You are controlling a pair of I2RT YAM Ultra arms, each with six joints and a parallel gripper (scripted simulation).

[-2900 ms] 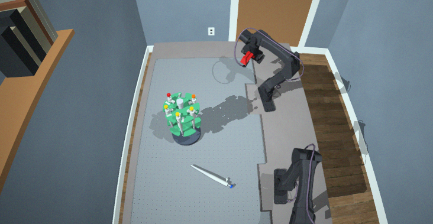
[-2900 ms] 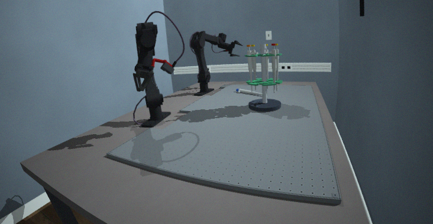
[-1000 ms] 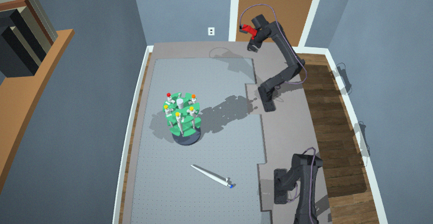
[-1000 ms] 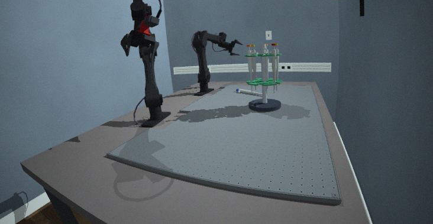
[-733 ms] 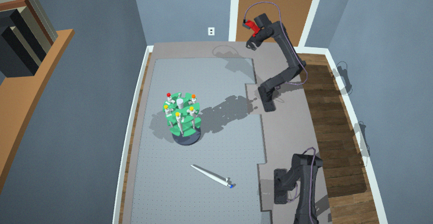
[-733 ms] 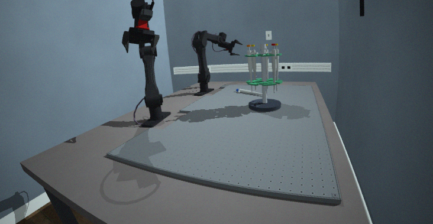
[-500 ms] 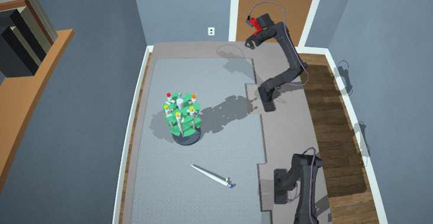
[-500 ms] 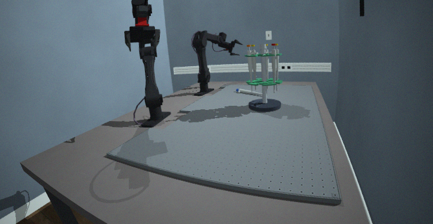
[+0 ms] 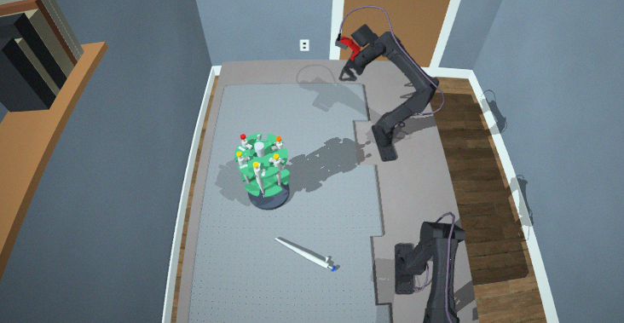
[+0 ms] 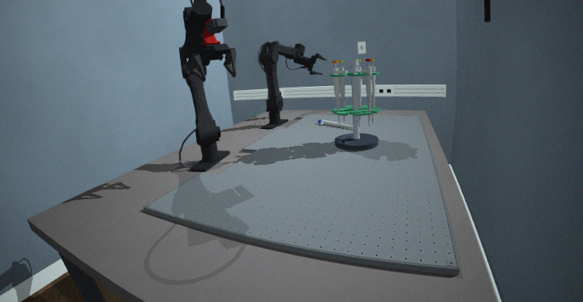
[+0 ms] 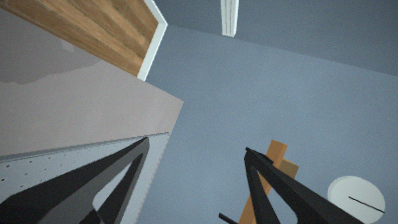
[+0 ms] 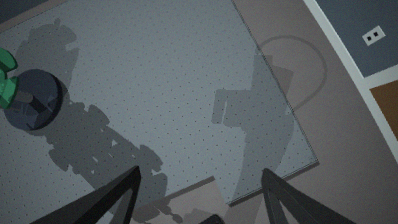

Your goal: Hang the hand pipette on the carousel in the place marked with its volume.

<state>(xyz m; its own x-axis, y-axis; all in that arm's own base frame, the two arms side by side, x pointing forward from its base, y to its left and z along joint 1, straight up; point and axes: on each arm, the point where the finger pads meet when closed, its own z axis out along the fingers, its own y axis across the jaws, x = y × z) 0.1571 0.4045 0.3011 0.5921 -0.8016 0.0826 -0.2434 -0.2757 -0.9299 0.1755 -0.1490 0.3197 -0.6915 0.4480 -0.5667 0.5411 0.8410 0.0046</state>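
The white hand pipette lies 47 cm to the right of my left hand, 28 cm below it and 16 cm ahead of it.
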